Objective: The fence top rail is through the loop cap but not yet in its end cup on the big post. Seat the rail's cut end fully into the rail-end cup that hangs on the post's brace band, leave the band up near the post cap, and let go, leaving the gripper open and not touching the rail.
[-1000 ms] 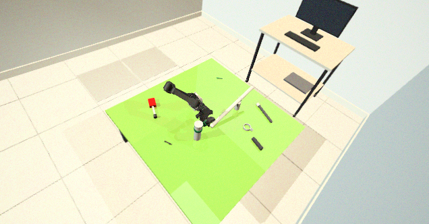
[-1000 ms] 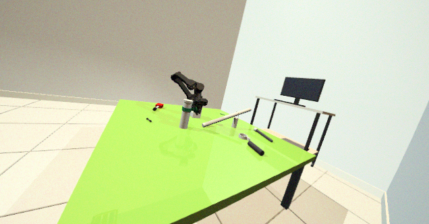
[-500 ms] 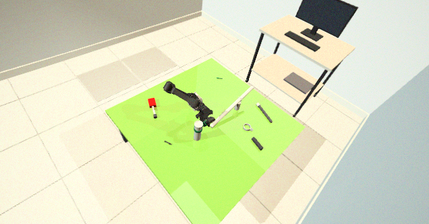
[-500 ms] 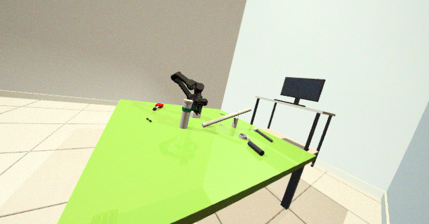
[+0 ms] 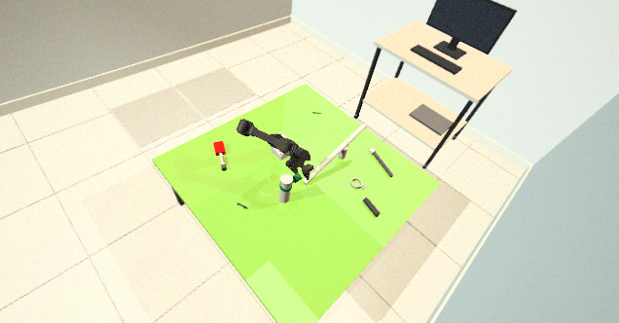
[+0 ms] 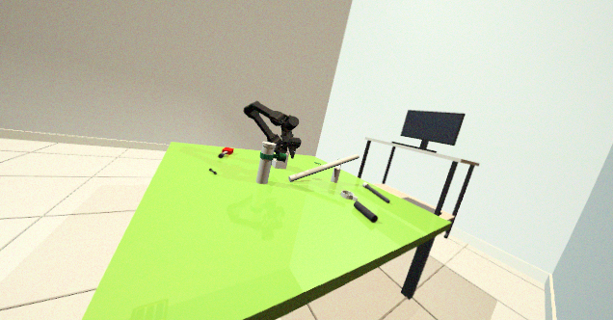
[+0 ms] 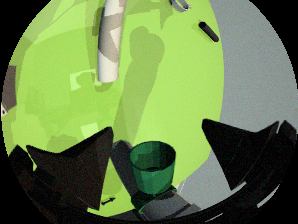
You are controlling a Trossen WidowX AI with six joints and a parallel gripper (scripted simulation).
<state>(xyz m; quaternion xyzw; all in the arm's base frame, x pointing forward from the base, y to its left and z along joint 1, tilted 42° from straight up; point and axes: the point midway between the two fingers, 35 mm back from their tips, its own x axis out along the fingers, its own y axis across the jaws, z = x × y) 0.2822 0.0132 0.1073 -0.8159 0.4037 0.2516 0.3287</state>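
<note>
My gripper tip is 5 cm to the left of the green rail-end cup, 1 cm below it and 1 cm past it. Also, from my gripper tip: small dark screw (35 cm to the right, 12 cm below, 9 cm behind); then loop-cap post (39 cm to the left, 7 cm behind, 2 cm below); then short black cylinder (33 cm ahead, 28 cm to the left, 11 cm below).
</note>
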